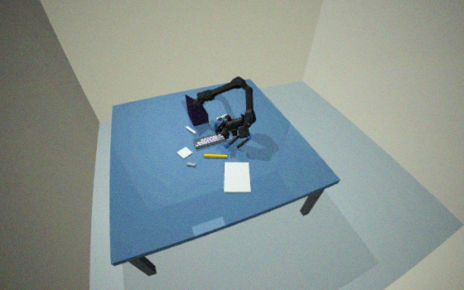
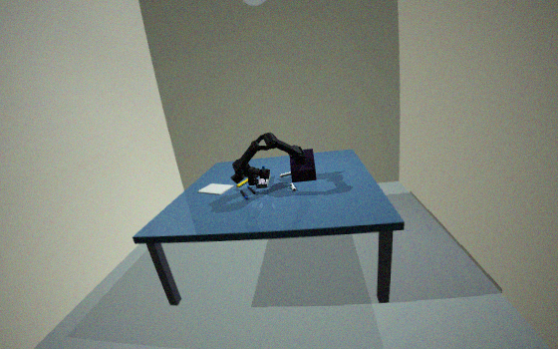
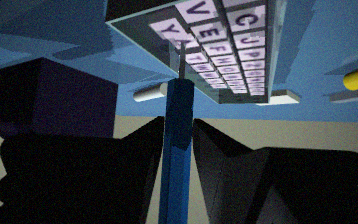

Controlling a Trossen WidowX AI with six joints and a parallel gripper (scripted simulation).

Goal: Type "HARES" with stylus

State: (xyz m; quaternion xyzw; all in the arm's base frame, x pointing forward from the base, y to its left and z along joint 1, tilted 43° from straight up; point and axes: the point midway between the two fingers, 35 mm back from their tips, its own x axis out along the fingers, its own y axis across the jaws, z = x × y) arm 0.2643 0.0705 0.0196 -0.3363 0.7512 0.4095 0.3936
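The small white block is 4 cm ahead of my gripper tip, 25 cm to the right of it and 6 cm below it. The rest, counted from my gripper tip: yellow marker (16 cm ahead, 8 cm to the right, 6 cm below); blue stylus (1 cm below); small grey piece (15 cm ahead, 24 cm to the right, 6 cm below).
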